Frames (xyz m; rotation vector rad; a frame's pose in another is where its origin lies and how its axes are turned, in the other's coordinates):
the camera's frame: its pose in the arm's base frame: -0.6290 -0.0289 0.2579 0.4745 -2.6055 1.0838
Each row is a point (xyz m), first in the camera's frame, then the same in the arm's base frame.
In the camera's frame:
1: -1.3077 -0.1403 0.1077
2: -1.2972 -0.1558 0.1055
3: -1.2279 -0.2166 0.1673
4: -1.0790 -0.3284 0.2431
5: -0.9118 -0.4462 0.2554
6: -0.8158 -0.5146 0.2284
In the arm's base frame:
1: 0.5996 0.0503 -0.2170
2: 0.5966 0.0396 -0.2018
3: 0.5502 -0.0587 -0.1795
4: 0.4502 -0.2162 -0.1048
5: 0.3441 -0.3354 0.0238
6: 0.2879 -0.3798 0.1213

